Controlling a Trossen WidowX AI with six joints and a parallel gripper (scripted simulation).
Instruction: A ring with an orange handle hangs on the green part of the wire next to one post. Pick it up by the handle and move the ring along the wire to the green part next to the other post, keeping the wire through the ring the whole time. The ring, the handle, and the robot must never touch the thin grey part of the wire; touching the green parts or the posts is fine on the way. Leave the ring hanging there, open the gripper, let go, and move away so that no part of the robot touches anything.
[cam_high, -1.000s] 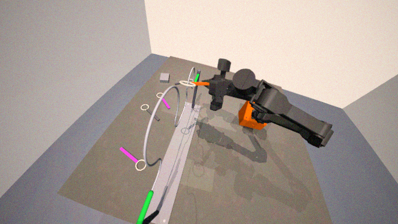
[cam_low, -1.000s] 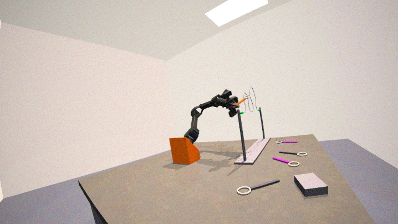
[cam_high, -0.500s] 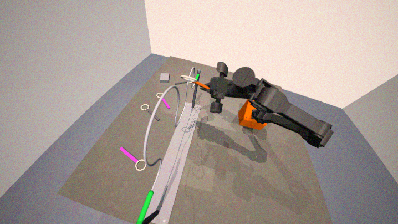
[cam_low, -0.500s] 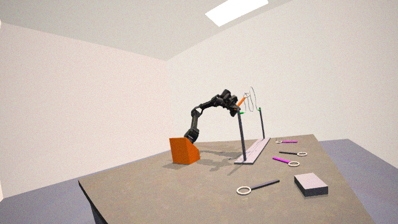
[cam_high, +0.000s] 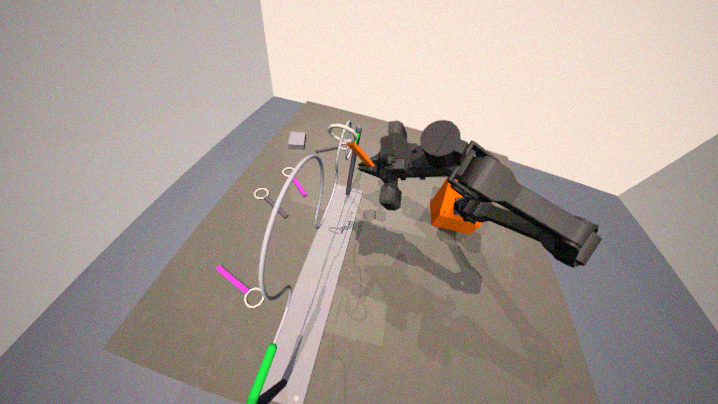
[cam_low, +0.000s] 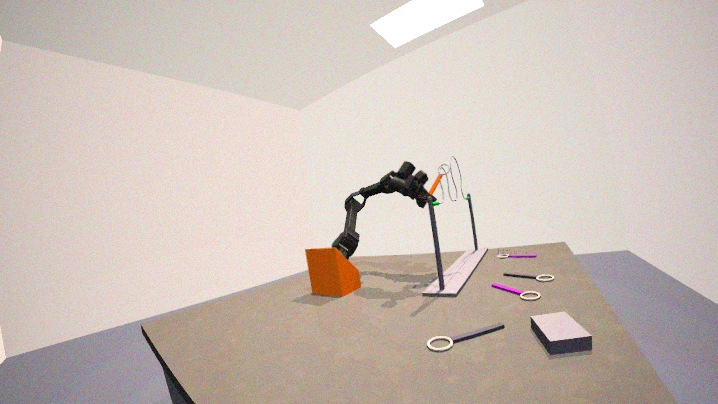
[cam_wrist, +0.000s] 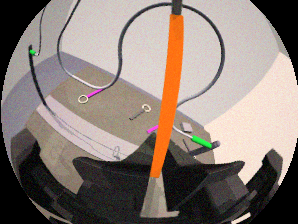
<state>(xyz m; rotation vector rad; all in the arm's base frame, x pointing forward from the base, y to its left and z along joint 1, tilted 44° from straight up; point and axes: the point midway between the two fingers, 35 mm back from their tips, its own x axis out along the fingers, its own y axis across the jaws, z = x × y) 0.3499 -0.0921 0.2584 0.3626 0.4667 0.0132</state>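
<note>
Now: the ring with orange handle 20 mm ahead of my gripper tip, 40 mm to the left of it and 80 mm above it. From my gripper tip the other things lie so: grey block: 280 mm ahead, 440 mm to the right, 280 mm below.
</note>
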